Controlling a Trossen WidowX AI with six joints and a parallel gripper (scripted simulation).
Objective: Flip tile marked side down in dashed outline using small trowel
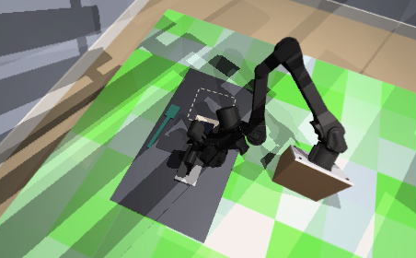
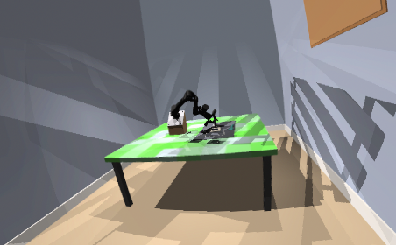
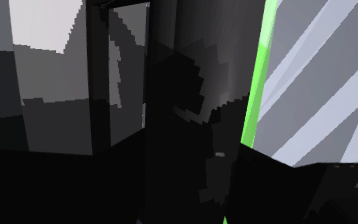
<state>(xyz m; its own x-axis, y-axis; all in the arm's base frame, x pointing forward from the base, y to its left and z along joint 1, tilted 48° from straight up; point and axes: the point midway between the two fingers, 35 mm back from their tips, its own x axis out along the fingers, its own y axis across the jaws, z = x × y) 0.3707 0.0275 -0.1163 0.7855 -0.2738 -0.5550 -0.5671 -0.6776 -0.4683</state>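
My gripper tip is 1 cm short of the dark mat, 5 cm to the left of it and 7 cm above it. Also, from my gripper tip: teal trowel 15 cm ahead, 5 cm to the right, 5 cm below; then cream tile 11 cm to the right, 5 cm below.
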